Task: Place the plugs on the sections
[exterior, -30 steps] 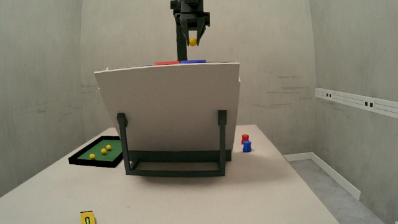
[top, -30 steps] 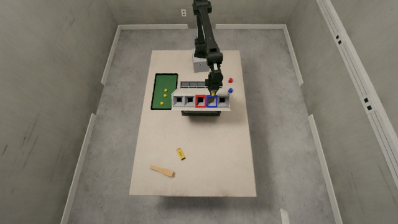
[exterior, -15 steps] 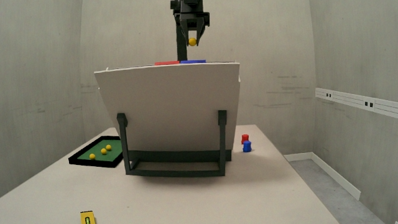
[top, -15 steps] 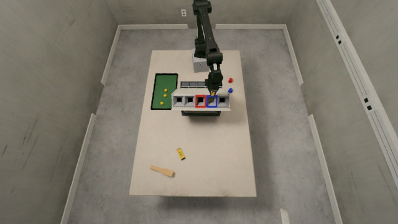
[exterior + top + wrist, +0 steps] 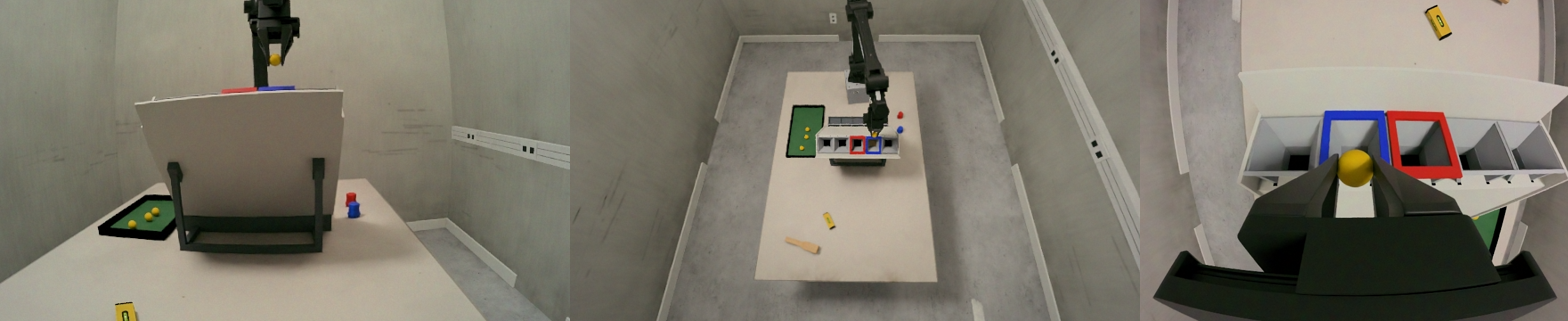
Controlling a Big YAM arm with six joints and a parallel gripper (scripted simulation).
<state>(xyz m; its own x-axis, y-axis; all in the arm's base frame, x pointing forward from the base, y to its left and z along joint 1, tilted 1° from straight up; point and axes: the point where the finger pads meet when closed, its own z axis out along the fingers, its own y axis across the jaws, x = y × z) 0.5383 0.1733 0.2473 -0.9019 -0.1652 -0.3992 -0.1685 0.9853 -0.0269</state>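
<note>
The blue band is 80 mm below my hand and 10 mm ahead of it. The rest, counted from my hand: blue plug (380 mm below, 290 mm behind, 140 mm to the left); cover (190 mm below, 120 mm behind, 100 mm to the right); red band (80 mm below, 70 mm to the right, 20 mm ahead).
</note>
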